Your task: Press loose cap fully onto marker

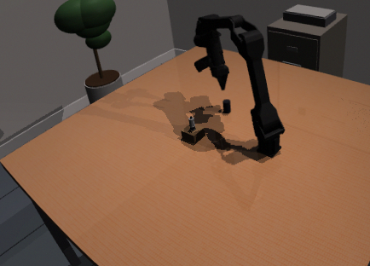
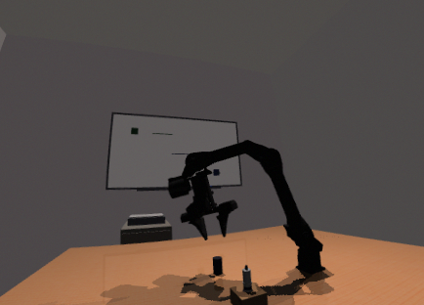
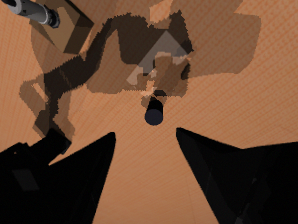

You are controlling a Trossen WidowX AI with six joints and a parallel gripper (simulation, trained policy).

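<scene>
My gripper tip is now 90 mm above the black cap, 10 mm to the left of it and 10 mm past it.
</scene>
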